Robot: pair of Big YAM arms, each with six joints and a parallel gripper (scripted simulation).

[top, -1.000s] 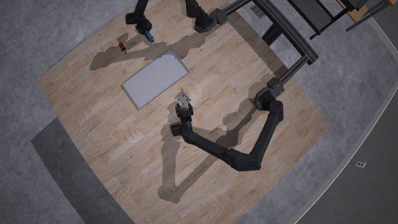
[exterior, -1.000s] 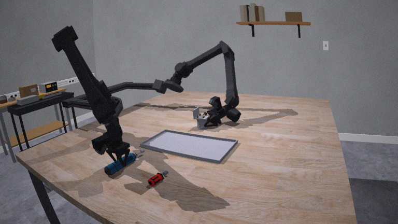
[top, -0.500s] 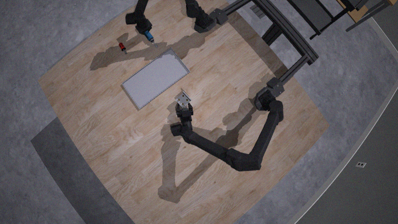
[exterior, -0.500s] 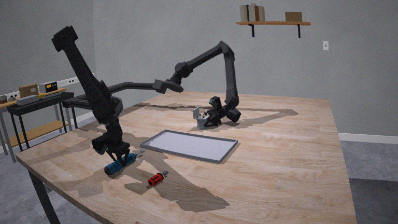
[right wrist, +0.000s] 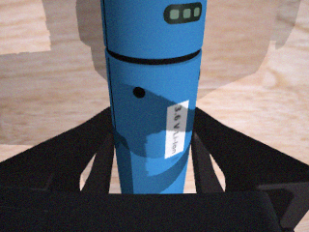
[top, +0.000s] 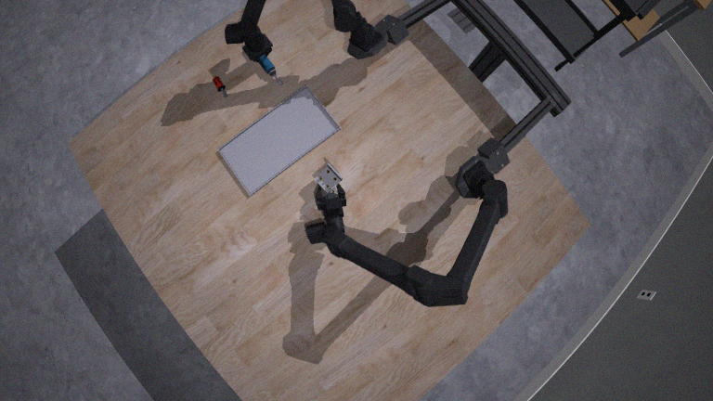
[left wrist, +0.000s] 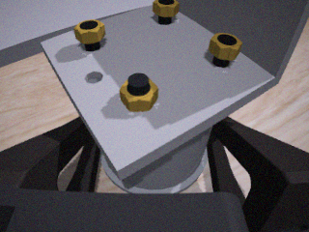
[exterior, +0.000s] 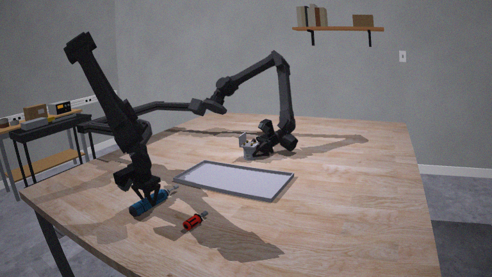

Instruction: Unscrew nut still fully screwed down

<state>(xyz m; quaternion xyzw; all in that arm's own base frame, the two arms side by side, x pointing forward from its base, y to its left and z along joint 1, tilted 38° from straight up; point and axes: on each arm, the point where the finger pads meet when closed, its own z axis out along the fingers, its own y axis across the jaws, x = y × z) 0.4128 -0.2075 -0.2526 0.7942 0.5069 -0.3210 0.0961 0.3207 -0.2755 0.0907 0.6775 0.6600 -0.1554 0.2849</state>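
Right now my left hand is 1 cm below the joint module. Also, from my left hand: shallow grey tray 24 cm to the right, 5 cm ahead, 2 cm below; grey bracket plate 5 cm above; nut 5 cm above, 2 cm to the left, 1 cm ahead.
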